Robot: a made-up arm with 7 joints. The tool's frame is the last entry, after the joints.
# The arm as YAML. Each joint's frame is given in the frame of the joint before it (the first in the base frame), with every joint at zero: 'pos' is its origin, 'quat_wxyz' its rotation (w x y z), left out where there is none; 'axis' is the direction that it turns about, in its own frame. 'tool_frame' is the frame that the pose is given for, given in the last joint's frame.
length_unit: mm
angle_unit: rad
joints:
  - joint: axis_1
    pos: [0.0, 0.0, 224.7]
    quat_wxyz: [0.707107, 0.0, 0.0, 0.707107]
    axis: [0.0, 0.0, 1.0]
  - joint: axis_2
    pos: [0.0, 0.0, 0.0]
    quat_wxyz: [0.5, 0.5, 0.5, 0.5]
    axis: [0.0, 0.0, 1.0]
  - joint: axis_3
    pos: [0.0, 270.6, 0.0]
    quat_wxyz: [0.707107, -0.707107, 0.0, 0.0]
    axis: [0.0, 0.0, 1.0]
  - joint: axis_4
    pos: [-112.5, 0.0, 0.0]
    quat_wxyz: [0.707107, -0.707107, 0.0, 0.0]
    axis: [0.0, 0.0, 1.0]
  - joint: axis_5
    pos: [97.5, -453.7, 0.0]
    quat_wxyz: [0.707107, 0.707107, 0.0, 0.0]
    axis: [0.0, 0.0, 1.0]
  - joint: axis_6
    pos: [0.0, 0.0, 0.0]
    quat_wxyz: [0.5, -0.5, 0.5, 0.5]
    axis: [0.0, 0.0, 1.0]
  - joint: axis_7
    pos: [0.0, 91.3, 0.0]
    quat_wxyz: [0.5, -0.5, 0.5, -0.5]
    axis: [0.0, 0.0, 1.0]
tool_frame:
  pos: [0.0, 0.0, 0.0]
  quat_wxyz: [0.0, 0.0, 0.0, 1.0]
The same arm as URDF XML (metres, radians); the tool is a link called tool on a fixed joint. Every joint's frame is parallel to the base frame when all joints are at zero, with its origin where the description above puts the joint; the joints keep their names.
<robot name="arm">
<link name="base"/>
<link name="link1"/>
<link name="link2"/>
<link name="link3"/>
<link name="link4"/>
<link name="link5"/>
<link name="link6"/>
<link name="link7"/>
<link name="tool"/>
<joint name="axis_1" type="continuous"><parent link="base"/><child link="link1"/><origin xyz="0 0 0.2247"/><axis xyz="0 0 1"/></joint>
<joint name="axis_2" type="continuous"><parent link="link1"/><child link="link2"/><origin xyz="0 0 0"/><axis xyz="0 1 0"/></joint>
<joint name="axis_3" type="continuous"><parent link="link2"/><child link="link3"/><origin xyz="0 0 0.2706"/><axis xyz="0 0 1"/></joint>
<joint name="axis_4" type="continuous"><parent link="link3"/><child link="link4"/><origin xyz="0.1125 0 0"/><axis xyz="0 -1 0"/></joint>
<joint name="axis_5" type="continuous"><parent link="link4"/><child link="link5"/><origin xyz="-0.0975 0 0.4537"/><axis xyz="0 0 1"/></joint>
<joint name="axis_6" type="continuous"><parent link="link5"/><child link="link6"/><origin xyz="0 0 0"/><axis xyz="0 -1 0"/></joint>
<joint name="axis_7" type="continuous"><parent link="link6"/><child link="link7"/><origin xyz="0.0913 0 0"/><axis xyz="0 0 -1"/></joint>
<joint name="tool_joint" type="fixed"><parent link="link7"/><child link="tool"/><origin xyz="0 0 0" rpy="3.1416 0 0"/></joint>
</robot>

